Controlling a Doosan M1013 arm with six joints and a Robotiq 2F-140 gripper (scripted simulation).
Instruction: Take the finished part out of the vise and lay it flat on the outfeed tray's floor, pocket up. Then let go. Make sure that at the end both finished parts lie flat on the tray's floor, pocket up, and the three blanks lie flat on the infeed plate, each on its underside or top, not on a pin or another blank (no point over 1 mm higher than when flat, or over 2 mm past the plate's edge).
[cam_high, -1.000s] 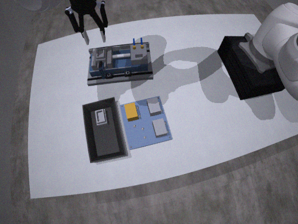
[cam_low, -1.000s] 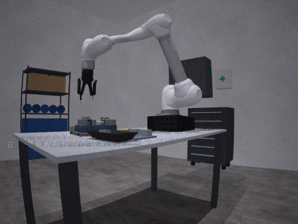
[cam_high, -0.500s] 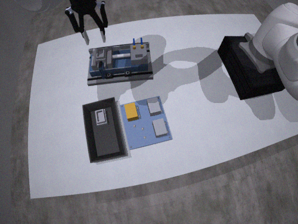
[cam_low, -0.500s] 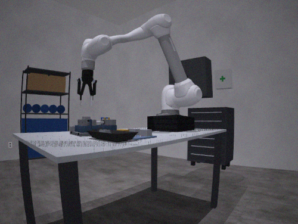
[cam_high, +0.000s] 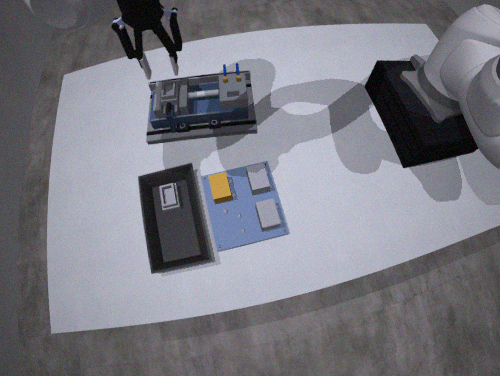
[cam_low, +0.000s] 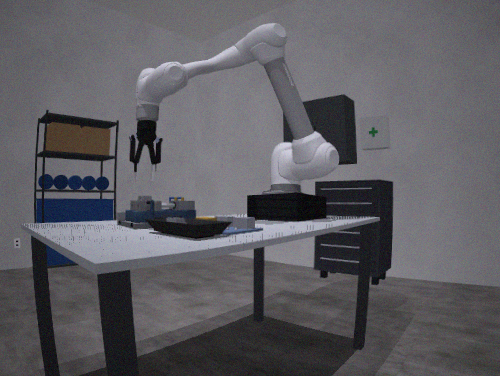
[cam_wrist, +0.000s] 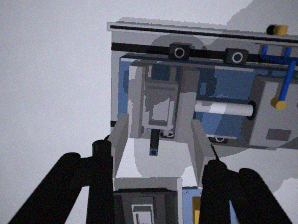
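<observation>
The vise lies 7 cm behind my hand, 2 cm to the left of it and 16 cm below it. Round my hand: blue plate 8 cm behind, 32 cm to the left, 20 cm below; yellow block 4 cm behind, 27 cm to the left, 17 cm below.
</observation>
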